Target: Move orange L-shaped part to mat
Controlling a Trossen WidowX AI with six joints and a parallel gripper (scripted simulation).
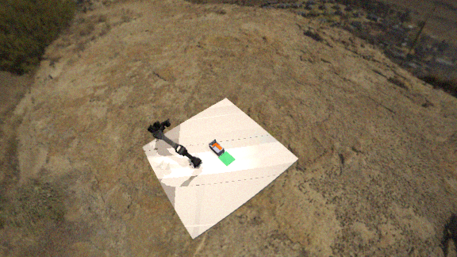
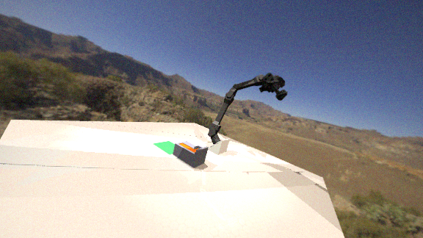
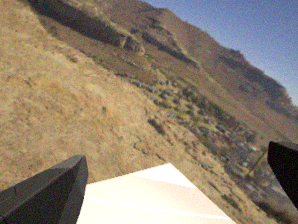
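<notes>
My gripper tip is now 450 mm above the orange L-shaped part, 310 mm to the left of it and 280 mm short of it. From my gripper tip the other things lie so: green mat: 510 mm below, 470 mm to the right, 270 mm ahead.
</notes>
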